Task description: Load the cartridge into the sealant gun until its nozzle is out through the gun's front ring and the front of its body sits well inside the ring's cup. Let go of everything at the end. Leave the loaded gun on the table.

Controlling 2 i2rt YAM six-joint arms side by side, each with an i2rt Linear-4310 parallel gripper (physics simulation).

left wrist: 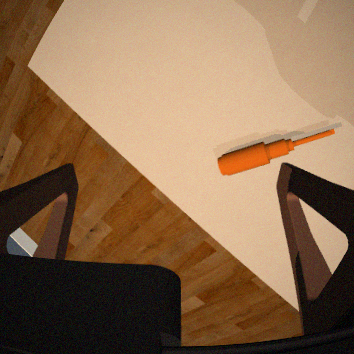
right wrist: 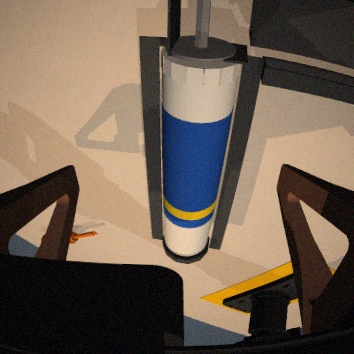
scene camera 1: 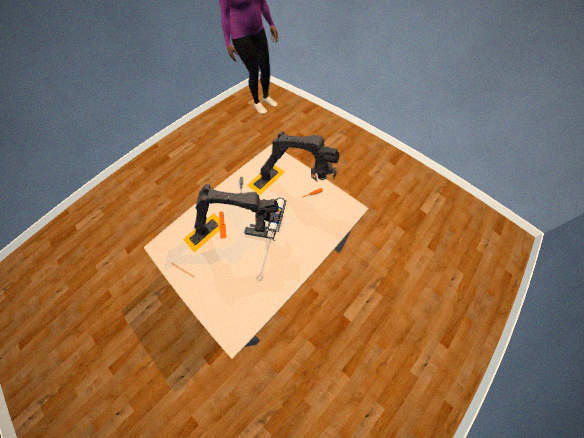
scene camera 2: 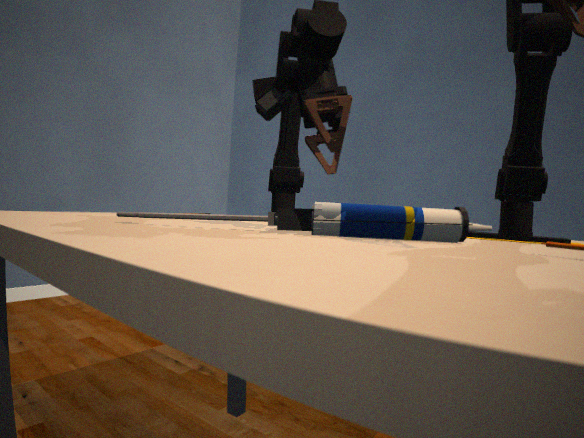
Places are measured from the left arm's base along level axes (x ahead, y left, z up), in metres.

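Pixels of known places: left gripper, fingertip midpoint: [left wrist: 176,174] [scene camera 1: 325,180]; right gripper, fingertip midpoint: [right wrist: 177,175] [scene camera 1: 271,219] [scene camera 2: 333,163]; left arm's base, link origin: [right wrist: 270,292] [scene camera 1: 266,178] [scene camera 2: 514,240]; right arm's base, link origin: [scene camera 1: 204,232].
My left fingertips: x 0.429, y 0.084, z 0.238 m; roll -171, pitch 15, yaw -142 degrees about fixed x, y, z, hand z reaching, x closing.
Ahead of a thing's pixels: the offset from my left fingertips to its top centre. "*": to the spot under its first point.
The cartridge [scene camera 2: 375,221] [right wrist: 196,160], white with blue and yellow bands, lies between the dark side rails of the sealant gun @(* dx -0.116, dy -0.276, dz -0.211 m) [right wrist: 150,140] on the table. In scene camera 2 its pale nozzle @(dx -0.219, dy -0.153, dz -0.206 m) [scene camera 2: 481,227] sticks out past the gun's dark front ring @(* dx -0.173, dy -0.158, dz -0.209 m) [scene camera 2: 463,224]. The ring @(* dx -0.218, dy -0.169, dz -0.191 m) [right wrist: 186,257] surrounds the body's front end; how deep the body sits in its cup is hard to tell. The plunger rod @(dx -0.042, dy -0.487, dz -0.211 m) [scene camera 1: 265,257] [scene camera 2: 190,216] [right wrist: 202,22] extends behind. My right gripper [scene camera 2: 330,156] [right wrist: 177,175] is open and empty above the cartridge. My left gripper [scene camera 1: 324,175] [left wrist: 176,174] is open and empty, near the table's edge.
An orange screwdriver @(dx -0.091, dy +0.011, dz -0.211 m) [scene camera 1: 315,192] [left wrist: 245,159] [right wrist: 82,236] lies below my left gripper. A greenish screwdriver @(dx -0.514, dy -0.250, dz -0.204 m) [scene camera 1: 241,183] lies between the arm bases. An orange tool @(dx -0.391, dy -0.538, dz -0.222 m) [scene camera 1: 222,225] lies beside the right arm's base, and a thin brown stick @(dx -0.362, dy -0.903, dz -0.230 m) [scene camera 1: 182,270] near the table's left edge. A person [scene camera 1: 255,50] stands behind.
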